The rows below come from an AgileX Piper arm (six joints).
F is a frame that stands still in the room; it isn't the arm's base.
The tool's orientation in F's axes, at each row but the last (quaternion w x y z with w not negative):
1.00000, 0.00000, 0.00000, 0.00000
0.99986, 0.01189, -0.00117, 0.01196
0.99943, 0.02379, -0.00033, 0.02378
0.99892, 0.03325, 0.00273, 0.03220
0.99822, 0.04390, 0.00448, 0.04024
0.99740, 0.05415, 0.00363, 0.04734
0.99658, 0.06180, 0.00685, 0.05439
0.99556, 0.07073, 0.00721, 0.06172
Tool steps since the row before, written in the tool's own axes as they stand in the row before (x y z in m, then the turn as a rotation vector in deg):
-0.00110, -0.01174, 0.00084, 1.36, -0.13, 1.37
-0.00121, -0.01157, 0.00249, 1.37, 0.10, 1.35
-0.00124, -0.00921, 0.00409, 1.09, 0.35, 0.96
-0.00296, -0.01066, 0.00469, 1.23, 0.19, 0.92
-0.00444, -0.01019, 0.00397, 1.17, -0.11, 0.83
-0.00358, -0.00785, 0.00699, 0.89, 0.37, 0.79
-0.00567, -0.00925, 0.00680, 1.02, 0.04, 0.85
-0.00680, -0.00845, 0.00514, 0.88, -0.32, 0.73
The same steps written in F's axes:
-0.00110, -0.01174, 0.00084, 1.36, -0.13, 1.37
-0.00094, -0.01165, 0.00221, 1.36, 0.10, 1.36
-0.00080, -0.00944, 0.00365, 1.07, 0.36, 0.98
-0.00223, -0.01112, 0.00398, 1.22, 0.21, 0.93
-0.00356, -0.01082, 0.00308, 1.19, -0.09, 0.81
-0.00274, -0.00886, 0.00611, 0.86, 0.37, 0.82
-0.00450, -0.01058, 0.00564, 1.03, 0.05, 0.84
-0.00560, -0.00986, 0.00393, 0.93, -0.31, 0.67

